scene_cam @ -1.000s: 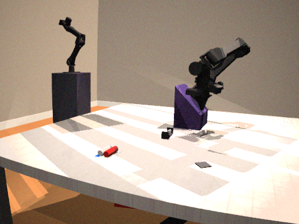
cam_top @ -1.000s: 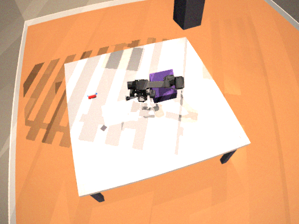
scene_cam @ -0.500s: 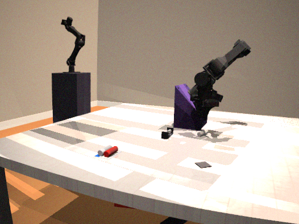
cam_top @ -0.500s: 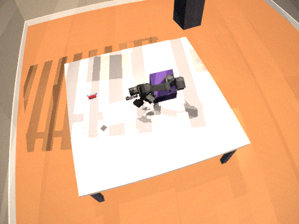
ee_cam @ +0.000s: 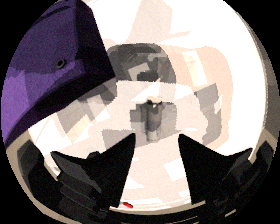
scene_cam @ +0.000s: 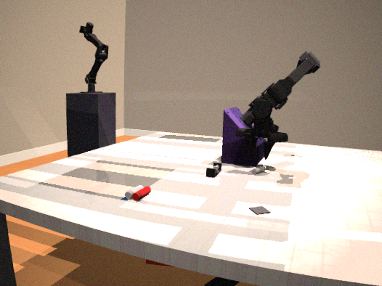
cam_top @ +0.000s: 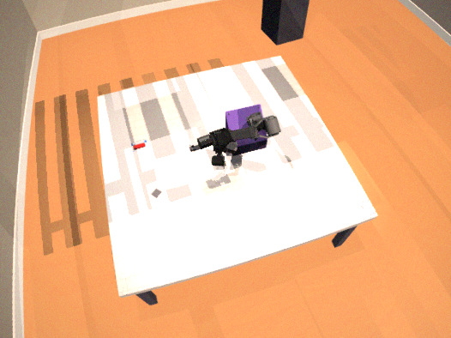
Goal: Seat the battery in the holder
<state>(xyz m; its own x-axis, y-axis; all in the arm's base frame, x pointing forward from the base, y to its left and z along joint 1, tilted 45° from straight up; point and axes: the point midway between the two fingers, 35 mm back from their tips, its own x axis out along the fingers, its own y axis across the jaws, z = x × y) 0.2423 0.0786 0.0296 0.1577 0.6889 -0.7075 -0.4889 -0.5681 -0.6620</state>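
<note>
Right now the grey cylinder is 40 mm below my gripper tip.
</note>
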